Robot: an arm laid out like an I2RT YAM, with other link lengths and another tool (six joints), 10 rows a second.
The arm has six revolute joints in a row. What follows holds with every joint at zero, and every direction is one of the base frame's. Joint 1 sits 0.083 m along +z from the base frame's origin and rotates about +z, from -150 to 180 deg. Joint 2 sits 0.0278 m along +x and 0.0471 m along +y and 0.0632 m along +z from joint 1 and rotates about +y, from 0 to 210 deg. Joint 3 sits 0.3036 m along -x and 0.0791 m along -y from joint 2 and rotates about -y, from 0 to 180 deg. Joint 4 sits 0.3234 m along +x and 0.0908 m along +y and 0.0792 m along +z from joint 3 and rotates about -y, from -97 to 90 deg. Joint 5 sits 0.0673 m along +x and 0.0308 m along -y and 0.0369 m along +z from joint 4 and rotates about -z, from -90 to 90 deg. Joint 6 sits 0.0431 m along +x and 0.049 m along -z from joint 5 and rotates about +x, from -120 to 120 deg. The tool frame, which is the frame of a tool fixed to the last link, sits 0.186 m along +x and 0.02 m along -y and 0.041 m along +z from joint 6; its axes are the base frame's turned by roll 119, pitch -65.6 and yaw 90 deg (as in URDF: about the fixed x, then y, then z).
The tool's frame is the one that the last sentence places.
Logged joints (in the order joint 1, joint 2, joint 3, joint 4, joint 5, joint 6), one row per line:
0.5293, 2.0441, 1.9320, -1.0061, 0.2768, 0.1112
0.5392, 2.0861, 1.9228, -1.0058, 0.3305, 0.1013
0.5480, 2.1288, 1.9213, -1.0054, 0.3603, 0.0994
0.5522, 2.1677, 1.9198, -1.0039, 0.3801, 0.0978
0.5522, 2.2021, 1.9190, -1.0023, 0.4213, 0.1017
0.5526, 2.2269, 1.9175, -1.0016, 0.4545, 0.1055
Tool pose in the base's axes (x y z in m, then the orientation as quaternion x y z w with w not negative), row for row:
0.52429, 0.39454, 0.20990, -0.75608, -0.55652, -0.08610, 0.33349
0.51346, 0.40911, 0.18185, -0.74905, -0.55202, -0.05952, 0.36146
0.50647, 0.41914, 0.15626, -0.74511, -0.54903, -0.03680, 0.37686
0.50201, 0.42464, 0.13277, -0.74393, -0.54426, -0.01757, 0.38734
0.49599, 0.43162, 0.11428, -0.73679, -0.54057, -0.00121, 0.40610
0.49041, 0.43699, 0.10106, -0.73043, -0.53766, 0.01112, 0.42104
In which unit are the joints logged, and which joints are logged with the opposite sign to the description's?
The joints are logged in radians. Opposite sign: joint 5, joint 6.
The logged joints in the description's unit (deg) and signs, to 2 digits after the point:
30.33, 117.12, 110.70, -57.65, -15.86, -6.37
30.89, 119.52, 110.17, -57.63, -18.94, -5.80
31.40, 121.97, 110.08, -57.61, -20.64, -5.70
31.64, 124.20, 110.00, -57.52, -21.78, -5.60
31.64, 126.17, 109.95, -57.43, -24.14, -5.83
31.66, 127.59, 109.86, -57.39, -26.04, -6.04

